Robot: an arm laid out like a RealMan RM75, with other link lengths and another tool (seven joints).
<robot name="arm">
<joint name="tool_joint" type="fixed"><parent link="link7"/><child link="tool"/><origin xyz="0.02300 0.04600 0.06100" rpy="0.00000 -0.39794 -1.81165"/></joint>
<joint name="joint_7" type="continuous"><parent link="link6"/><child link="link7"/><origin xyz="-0.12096 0.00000 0.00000" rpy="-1.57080 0.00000 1.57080"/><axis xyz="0 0 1"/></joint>
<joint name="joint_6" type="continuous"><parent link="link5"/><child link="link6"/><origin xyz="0.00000 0.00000 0.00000" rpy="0.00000 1.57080 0.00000"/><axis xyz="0 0 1"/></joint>
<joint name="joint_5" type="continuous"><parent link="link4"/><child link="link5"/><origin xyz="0.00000 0.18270 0.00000" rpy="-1.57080 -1.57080 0.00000"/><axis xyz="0 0 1"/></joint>
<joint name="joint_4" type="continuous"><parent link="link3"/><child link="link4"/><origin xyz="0.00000 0.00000 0.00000" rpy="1.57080 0.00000 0.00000"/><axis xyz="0 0 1"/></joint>
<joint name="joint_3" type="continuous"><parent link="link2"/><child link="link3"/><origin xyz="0.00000 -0.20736 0.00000" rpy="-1.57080 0.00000 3.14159"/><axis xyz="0 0 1"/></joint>
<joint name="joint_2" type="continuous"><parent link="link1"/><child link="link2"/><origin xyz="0.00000 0.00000 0.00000" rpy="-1.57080 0.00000 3.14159"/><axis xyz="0 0 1"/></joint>
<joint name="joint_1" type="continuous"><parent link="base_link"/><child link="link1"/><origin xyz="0.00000 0.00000 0.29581" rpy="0.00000 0.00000 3.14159"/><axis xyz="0 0 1"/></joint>
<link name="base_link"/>
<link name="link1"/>
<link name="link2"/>
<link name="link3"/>
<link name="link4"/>
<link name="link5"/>
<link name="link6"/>
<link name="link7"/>
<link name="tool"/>
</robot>
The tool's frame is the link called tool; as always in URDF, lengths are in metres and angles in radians. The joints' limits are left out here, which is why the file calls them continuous.
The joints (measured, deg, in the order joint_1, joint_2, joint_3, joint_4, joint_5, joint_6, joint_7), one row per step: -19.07, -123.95, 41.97, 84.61, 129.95, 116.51, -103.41; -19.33, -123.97, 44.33, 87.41, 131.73, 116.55, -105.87; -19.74, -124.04, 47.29, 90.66, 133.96, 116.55, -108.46; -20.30, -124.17, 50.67, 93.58, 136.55, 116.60, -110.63; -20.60, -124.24, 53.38, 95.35, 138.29, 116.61, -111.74; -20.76, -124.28, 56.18, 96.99, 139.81, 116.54, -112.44; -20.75, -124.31, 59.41, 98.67, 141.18, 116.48, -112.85; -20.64, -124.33, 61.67, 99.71, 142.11, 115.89, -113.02; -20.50, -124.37, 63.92, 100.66, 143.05, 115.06, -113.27; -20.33, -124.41, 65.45, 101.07, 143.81, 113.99, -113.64; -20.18, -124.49, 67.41, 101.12, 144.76, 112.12, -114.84; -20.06, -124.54, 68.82, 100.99, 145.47, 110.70, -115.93; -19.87, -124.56, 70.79, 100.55, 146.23, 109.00, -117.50; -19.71, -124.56, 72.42, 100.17, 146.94, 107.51, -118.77; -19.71, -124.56, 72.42, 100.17, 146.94, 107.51, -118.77; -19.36, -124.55, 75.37, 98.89, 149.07, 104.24, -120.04; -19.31, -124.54, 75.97, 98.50, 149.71, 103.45, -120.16; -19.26, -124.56, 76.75, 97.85, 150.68, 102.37, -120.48; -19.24, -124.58, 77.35, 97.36, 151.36, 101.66, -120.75
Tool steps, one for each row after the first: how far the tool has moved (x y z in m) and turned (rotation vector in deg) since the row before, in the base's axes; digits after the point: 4 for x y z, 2 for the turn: 0.0020, 0.0008, 0.0021, -0.72, 3.24, 0.26; 0.0036, 0.0017, 0.0023, -0.64, 3.90, -0.16; 0.0044, 0.0018, 0.0008, -0.89, 4.06, -0.67; 0.0035, 0.0010, -0.0006, -0.85, 2.79, -0.92; 0.0039, 0.0010, -0.0010, -0.84, 2.61, -1.36; 0.0047, 0.0005, -0.0021, -1.12, 2.60, -1.90; 0.0031, 0.0015, -0.0014, -0.32, 1.69, -1.44; 0.0031, 0.0019, -0.0016, -0.10, 1.58, -1.38; 0.0012, 0.0021, -0.0012, 0.36, 1.01, -0.63; 0.0008, 0.0033, -0.0024, 0.86, 0.98, -0.07; 0.0000, 0.0021, -0.0020, 0.68, 0.64, 0.25; -0.0004, 0.0016, -0.0038, 0.51, 0.71, 0.56; -0.0005, 0.0015, -0.0030, 0.52, 0.65, 0.41; 0.0000, 0.0000, 0.0000, 0.00, 0.00, 0.00; -0.0040, 0.0040, -0.0050, 1.01, 1.92, 0.24; -0.0014, 0.0012, -0.0008, 0.25, 0.58, -0.02; -0.0025, 0.0014, -0.0012, 0.38, 0.82, 0.22; -0.0017, 0.0007, -0.0011, 0.18, 0.59, 0.18
